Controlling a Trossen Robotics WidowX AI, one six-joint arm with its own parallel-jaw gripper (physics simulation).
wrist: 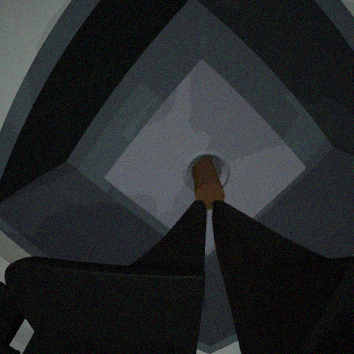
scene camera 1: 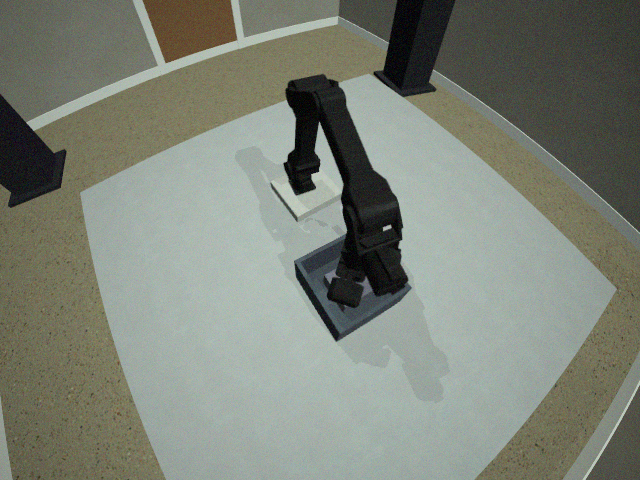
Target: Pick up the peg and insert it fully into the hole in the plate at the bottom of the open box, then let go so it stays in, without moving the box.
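Places are measured from the arm's base along level axes (x ahead, y left, z up), in centimetres.
Pixels of known places: gripper, fingertip midpoint: [wrist: 206, 209] [scene camera 1: 349, 274]; arm's base, link origin: [wrist: 12, 301] [scene camera 1: 302, 184].
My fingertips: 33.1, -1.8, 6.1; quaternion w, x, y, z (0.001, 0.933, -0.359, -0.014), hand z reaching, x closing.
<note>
For each thing: its top centre in the pictures, then the offset to it from my fingertips, as dx, dy, dz. "spot": a spot on its surface instead.
- open blue-grey box, top centre: [wrist: 213, 204] [scene camera 1: 353, 274] +0.6, +0.4, +0.8
- light plate, top centre: [wrist: 206, 173] [scene camera 1: 350, 280] +0.6, +0.4, -2.9
- round hole, surface spot: [wrist: 226, 173] spot: +1.5, -0.4, -3.0
- brown peg, top centre: [wrist: 209, 196] +0.4, +0.3, -0.2
The open blue-grey box [scene camera 1: 364, 319] [wrist: 100, 220] stands on the pale surface under my arm. The light plate [wrist: 245, 125] lies at its bottom, with a round hole [wrist: 226, 173] near the middle. The brown peg [wrist: 205, 172] stands with its far end at the hole and its near end sticking up towards my fingertips; how deep it sits is hard to tell. My gripper [wrist: 206, 209] is nearly shut, with a narrow gap between the tips. The tips overlap the peg's near end in the wrist view, and nothing is between them. In the scene view my gripper hides the peg.
The box walls rise on all sides around my fingers. A cream tray-like base [scene camera 1: 299, 210] is behind the box, by the foot of my arm. Dark pillars [scene camera 1: 416, 46] [scene camera 1: 25, 160] stand at the back right and left.
</note>
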